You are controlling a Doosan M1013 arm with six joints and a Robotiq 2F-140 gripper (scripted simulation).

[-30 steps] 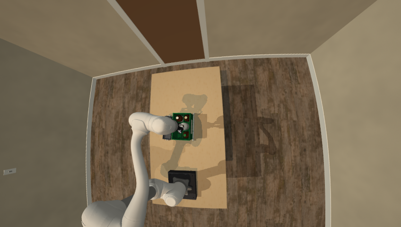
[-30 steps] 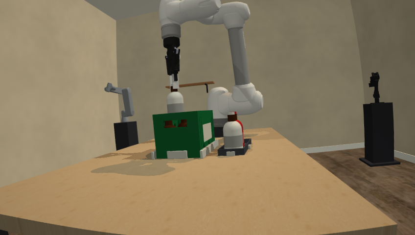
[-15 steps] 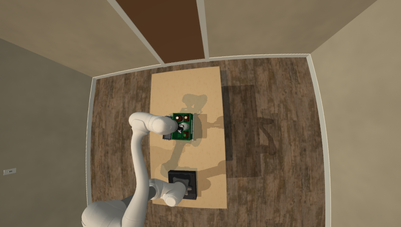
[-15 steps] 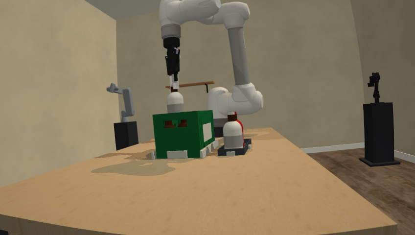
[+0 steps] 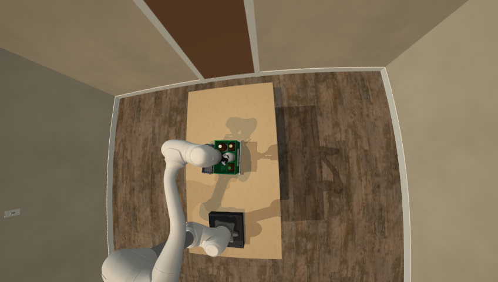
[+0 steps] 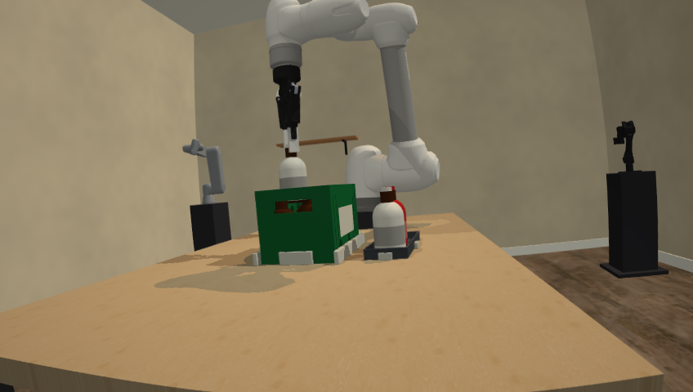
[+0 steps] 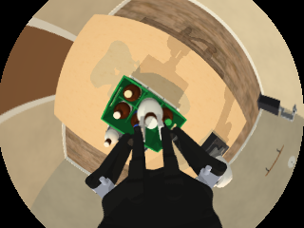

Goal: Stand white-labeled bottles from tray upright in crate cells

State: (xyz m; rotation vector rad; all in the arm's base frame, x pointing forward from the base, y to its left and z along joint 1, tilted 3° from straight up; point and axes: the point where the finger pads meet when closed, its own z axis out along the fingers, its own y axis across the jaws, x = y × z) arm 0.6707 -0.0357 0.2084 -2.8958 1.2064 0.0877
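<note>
Right now the green crate is 4 cm to the left of my hand and 22 cm below it. Round my hand: white-labeled bottle 6 cm ahead, 25 cm to the left, 22 cm below; dark tray 3 cm behind, 25 cm to the left, 29 cm below; red-labeled bottle 3 cm behind, 25 cm to the left, 22 cm below.
</note>
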